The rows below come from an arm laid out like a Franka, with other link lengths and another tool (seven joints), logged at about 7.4 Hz.
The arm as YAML. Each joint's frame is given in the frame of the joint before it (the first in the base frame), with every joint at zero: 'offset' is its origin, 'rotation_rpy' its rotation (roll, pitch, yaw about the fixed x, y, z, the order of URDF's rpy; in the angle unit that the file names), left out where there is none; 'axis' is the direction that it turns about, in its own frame. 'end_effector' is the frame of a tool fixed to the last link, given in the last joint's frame.
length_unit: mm
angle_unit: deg
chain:
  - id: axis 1
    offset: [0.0, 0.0, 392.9]
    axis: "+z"
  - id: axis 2
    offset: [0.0, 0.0, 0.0]
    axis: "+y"
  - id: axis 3
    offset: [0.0, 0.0, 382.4]
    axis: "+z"
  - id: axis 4
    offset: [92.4, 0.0, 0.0]
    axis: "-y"
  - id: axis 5
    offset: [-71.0, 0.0, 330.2]
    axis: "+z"
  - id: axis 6
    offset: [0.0, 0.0, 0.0]
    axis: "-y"
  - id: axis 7
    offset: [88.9, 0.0, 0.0]
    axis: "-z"
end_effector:
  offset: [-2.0, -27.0, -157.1]
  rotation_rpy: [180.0, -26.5, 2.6]
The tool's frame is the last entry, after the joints.
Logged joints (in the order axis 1, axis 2, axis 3, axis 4, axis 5, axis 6, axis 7), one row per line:
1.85, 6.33, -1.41, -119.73, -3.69, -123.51, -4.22
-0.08, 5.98, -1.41, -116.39, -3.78, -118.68, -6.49
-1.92, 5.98, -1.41, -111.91, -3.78, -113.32, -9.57
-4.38, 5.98, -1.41, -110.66, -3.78, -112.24, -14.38
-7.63, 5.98, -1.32, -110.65, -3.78, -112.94, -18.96
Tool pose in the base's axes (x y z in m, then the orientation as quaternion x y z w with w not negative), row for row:
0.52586, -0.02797, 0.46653, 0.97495, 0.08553, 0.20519, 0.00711
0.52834, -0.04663, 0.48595, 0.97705, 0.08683, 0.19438, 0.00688
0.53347, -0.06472, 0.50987, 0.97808, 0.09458, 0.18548, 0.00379
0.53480, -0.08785, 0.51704, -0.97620, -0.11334, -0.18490, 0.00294
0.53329, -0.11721, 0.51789, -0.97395, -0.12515, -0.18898, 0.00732
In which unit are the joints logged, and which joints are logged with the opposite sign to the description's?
The joints are logged in degrees. Opposite sign: axis 6.
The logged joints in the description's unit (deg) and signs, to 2 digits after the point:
1.85, 6.33, -1.41, -119.73, -3.69, 123.51, -4.22
-0.08, 5.98, -1.41, -116.39, -3.78, 118.68, -6.49
-1.92, 5.98, -1.41, -111.91, -3.78, 113.32, -9.57
-4.38, 5.98, -1.41, -110.66, -3.78, 112.24, -14.38
-7.63, 5.98, -1.32, -110.65, -3.78, 112.94, -18.96

